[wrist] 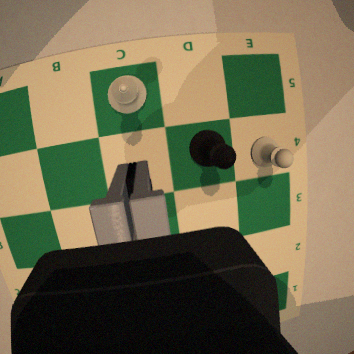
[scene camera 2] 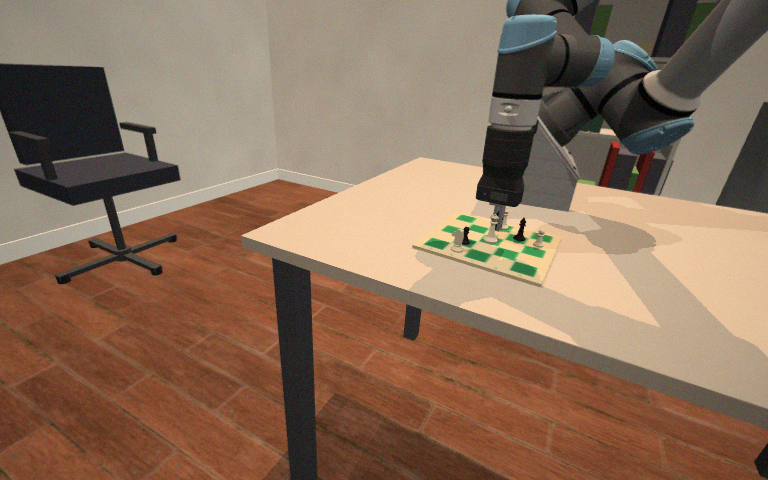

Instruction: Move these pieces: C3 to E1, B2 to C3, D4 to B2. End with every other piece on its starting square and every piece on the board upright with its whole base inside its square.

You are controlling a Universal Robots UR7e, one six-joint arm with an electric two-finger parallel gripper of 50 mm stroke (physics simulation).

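Pixels of known places: gripper, fingertip midpoint: (wrist: 135,181) (scene camera 2: 496,228); arm's base, origin of the base link: (scene camera 2: 545,122).
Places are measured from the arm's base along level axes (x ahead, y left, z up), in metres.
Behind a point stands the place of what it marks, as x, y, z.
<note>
The board (scene camera 2: 420,245) @(0.494, -0.183, -0.174) (wrist: 299,220) @(0.450, 0.029, -0.174) lies on the table. My gripper (scene camera 2: 498,224) @(0.382, -0.064, -0.162) (wrist: 135,181) @(0.382, -0.064, -0.162) is shut and empty, low over the board beside C3. The tall white piece (scene camera 2: 491,233) @(0.419, -0.070, -0.158) stands upright on C3 in the scene view, close in front of the fingers; the gripper hides it in the wrist view. A small black piece (scene camera 2: 465,236) @(0.449, -0.113, -0.160) stands on B2 in the scene view; it is hidden in the wrist view. The black piece (scene camera 2: 519,230) @(0.383, -0.022, -0.156) (wrist: 206,148) @(0.377, -0.022, -0.157) stands upright on D4. E1 shows no piece in the scene view.
A white piece (scene camera 2: 506,220) @(0.339, -0.048, -0.157) (wrist: 127,94) @(0.339, -0.051, -0.135) stands on C5, behind the fingers in the scene view. Another white piece (scene camera 2: 539,239) @(0.398, 0.014, -0.161) (wrist: 261,151) @(0.392, 0.010, -0.167) stands on E4, beside the D4 piece. A white piece (scene camera 2: 457,242) @(0.487, -0.121, -0.158) stands on B1, close to the B2 piece.
</note>
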